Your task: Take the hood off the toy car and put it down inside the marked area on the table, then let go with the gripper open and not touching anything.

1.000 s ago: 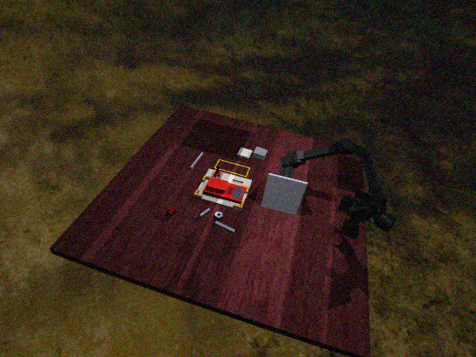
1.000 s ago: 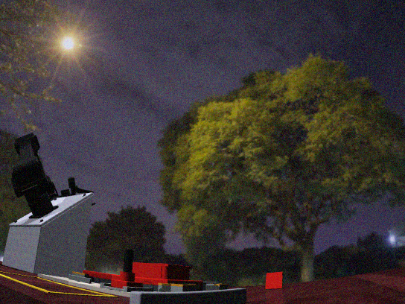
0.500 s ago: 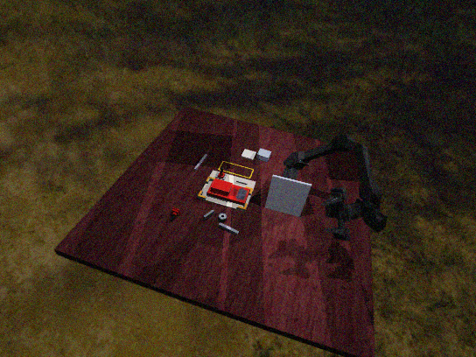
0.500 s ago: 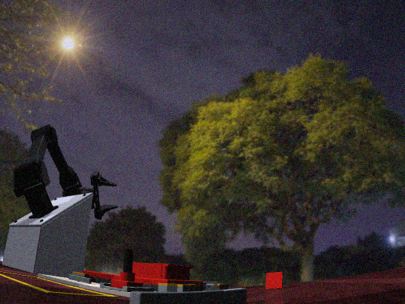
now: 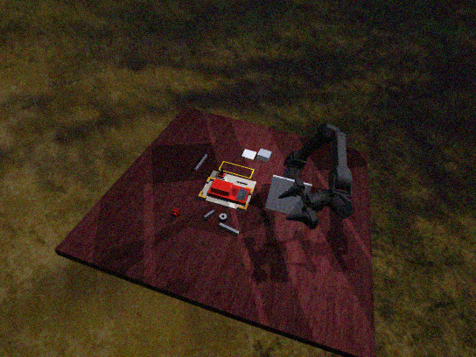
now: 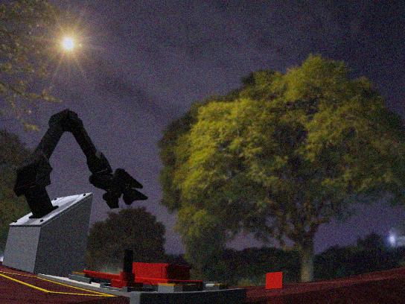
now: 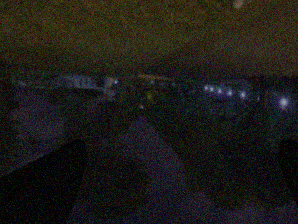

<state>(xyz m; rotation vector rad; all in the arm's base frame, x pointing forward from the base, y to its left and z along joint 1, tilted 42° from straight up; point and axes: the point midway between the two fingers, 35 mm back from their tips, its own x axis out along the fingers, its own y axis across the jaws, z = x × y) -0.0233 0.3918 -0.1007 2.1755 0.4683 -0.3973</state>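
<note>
My gripper tip is now 310 mm to the left of the red hood, 310 mm short of it and 290 mm above it. The rest, counted from my gripper tip: grey block: 680 mm to the right, 310 mm below, 170 mm ahead; wheel: 320 mm below, 250 mm ahead, 140 mm to the right.
</note>
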